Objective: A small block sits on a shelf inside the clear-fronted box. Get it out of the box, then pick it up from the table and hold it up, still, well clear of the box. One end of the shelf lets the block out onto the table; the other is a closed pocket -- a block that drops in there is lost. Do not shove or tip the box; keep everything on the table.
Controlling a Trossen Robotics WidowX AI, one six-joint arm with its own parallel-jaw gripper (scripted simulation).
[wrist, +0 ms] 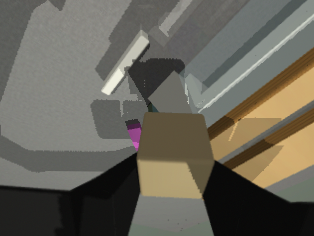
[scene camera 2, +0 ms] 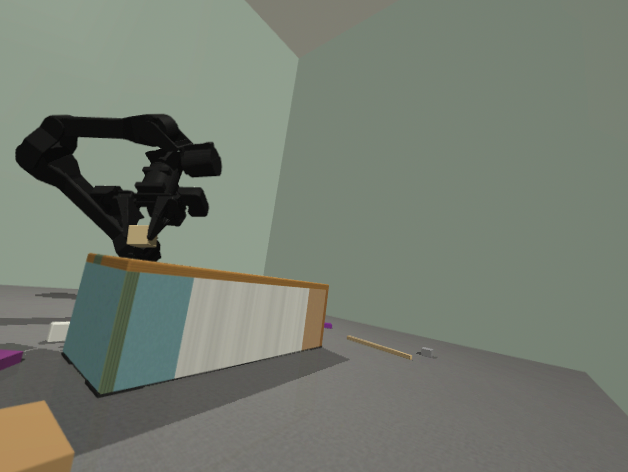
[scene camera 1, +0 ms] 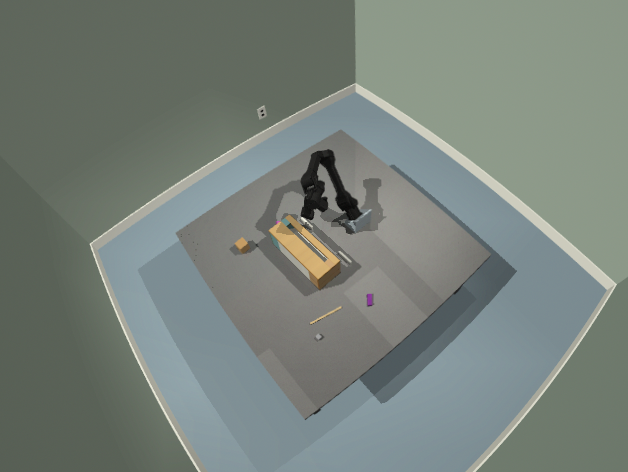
Note:
I see my gripper, a box and a tan block.
My gripper shows as well in the wrist view.

